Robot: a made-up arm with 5 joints.
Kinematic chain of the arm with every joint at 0, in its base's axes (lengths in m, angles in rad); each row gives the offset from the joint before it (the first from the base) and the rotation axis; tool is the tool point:
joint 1: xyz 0 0 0.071 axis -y
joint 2: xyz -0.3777 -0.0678 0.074 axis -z
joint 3: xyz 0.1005 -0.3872 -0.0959 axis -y
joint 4: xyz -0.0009 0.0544 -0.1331 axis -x
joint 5: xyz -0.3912 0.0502 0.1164 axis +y
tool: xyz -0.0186 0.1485 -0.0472
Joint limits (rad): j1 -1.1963..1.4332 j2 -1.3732..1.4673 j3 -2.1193..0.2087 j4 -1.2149..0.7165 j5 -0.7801..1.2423
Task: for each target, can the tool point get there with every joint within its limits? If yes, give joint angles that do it. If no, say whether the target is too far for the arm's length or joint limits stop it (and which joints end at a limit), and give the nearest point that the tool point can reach.
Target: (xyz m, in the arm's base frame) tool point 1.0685 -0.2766 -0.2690
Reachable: no: joint limits stop it (at a limit: joint 1, joint 4, joint 5) | nearest point 0.3669 -0.1680 0.0613 | short by 0.783 m
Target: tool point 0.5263 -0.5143 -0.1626
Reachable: no: joint limits stop it (at a limit: joint 1, joint 2, joint 3, joint 4) | nearest point 0.2684 -0.3561 -0.2674 | short by 0.320 m
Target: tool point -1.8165 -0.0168 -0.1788
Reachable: no: too far | nearest point -0.8837 -0.0498 -0.0505 | short by 0.942 m
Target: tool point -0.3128 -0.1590 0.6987
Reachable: yes | joints -0.7248 0.3017 -0.6755 -0.2790 0.7687
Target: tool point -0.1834 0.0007 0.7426
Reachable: yes | joints -0.8615 0.7050 -1.0848 0.5339 0.8732
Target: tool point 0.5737 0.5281 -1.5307
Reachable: no: too far | nearest point 0.1713 0.0878 -0.6319 | short by 1.079 m
